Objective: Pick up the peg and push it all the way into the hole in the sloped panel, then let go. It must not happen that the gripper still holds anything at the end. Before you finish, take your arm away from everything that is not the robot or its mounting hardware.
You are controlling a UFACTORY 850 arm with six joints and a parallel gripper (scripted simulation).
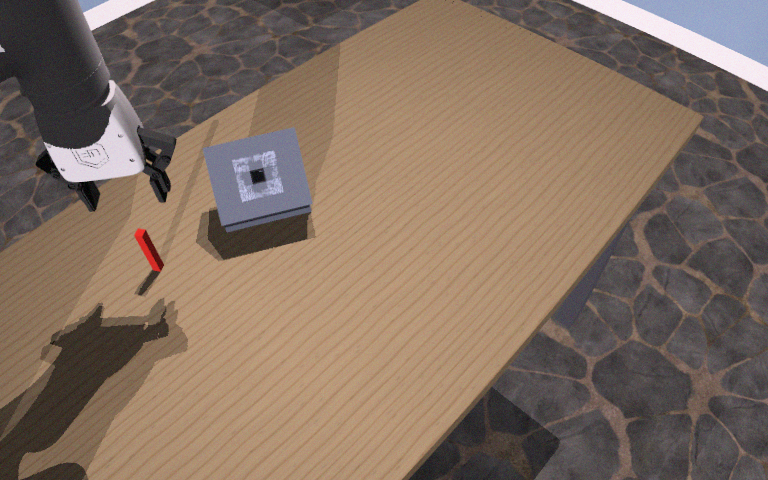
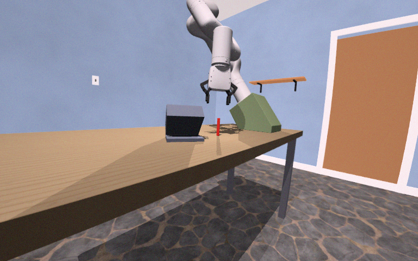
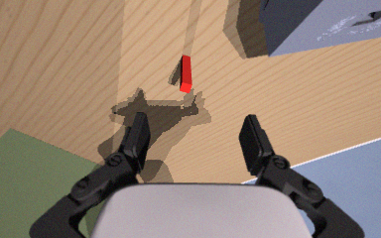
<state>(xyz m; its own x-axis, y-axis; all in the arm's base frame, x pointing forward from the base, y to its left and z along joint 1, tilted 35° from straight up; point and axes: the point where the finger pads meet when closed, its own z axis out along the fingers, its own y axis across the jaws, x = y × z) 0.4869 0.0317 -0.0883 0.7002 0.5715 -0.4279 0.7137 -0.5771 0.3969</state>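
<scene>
Right now my hand is 1 cm past the red peg and 11 cm above it. Round my hand: thin grey plate 18 cm ahead, 2 cm to the right, 15 cm below.
</scene>
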